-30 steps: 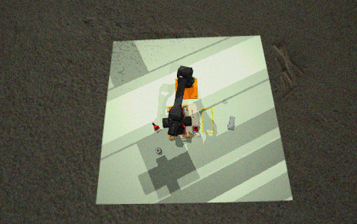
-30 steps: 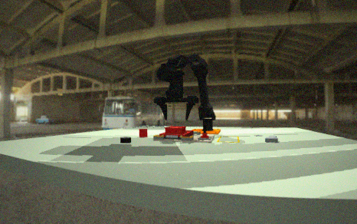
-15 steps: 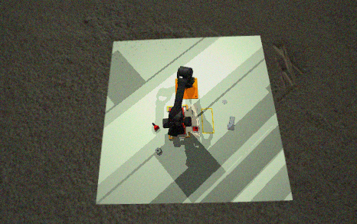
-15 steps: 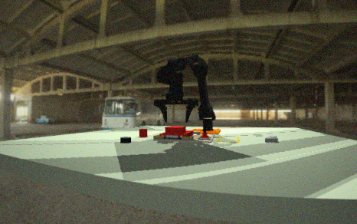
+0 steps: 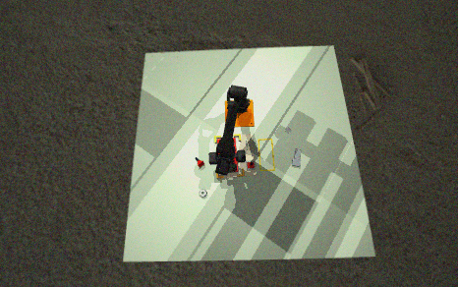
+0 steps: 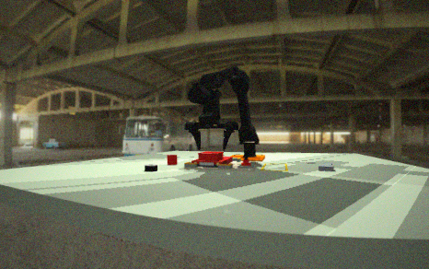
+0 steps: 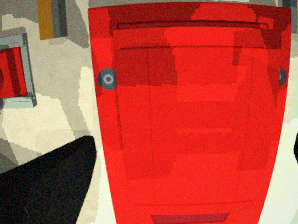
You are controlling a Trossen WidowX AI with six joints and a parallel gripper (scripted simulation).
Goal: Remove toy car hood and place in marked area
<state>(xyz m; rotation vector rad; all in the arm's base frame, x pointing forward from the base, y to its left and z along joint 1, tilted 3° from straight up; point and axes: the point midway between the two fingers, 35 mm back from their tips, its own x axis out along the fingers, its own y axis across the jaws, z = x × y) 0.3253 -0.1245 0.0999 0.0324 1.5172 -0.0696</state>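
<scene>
My gripper tip is now 2 cm above the hood. Round my gripper tip: wheel (15 cm ahead, 16 cm to the right, 5 cm below).
</scene>
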